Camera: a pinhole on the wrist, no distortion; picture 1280 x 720 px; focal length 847.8 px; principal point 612.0 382.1 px. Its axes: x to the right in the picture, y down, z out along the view. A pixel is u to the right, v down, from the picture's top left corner.
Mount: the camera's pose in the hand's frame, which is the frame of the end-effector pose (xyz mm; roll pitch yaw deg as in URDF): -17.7 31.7 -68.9 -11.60 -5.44 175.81
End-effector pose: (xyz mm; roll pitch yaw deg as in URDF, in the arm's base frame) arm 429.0 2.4 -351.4 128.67 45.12 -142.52
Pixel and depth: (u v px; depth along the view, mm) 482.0 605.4 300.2
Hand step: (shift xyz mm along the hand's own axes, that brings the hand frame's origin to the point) 44.2 -111.0 203.7
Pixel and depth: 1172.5 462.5 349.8
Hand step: -223.0 -56.4 287.5
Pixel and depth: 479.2 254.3 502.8
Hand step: 106.5 -4.3 429.1
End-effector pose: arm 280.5 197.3 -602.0 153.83 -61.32 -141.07
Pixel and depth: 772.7 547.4 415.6
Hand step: -70.9 -127.8 327.6
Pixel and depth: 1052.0 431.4 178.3
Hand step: -96.6 -8.7 111.7
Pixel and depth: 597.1 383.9 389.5
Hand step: 19.4 -50.4 310.1
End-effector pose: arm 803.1 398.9 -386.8 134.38 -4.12 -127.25
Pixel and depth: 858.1 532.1 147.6
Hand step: -51.1 -21.3 73.9
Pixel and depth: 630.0 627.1 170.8
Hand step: -12.5 -51.6 88.1
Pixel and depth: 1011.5 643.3 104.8
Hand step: -61.5 -17.9 31.5
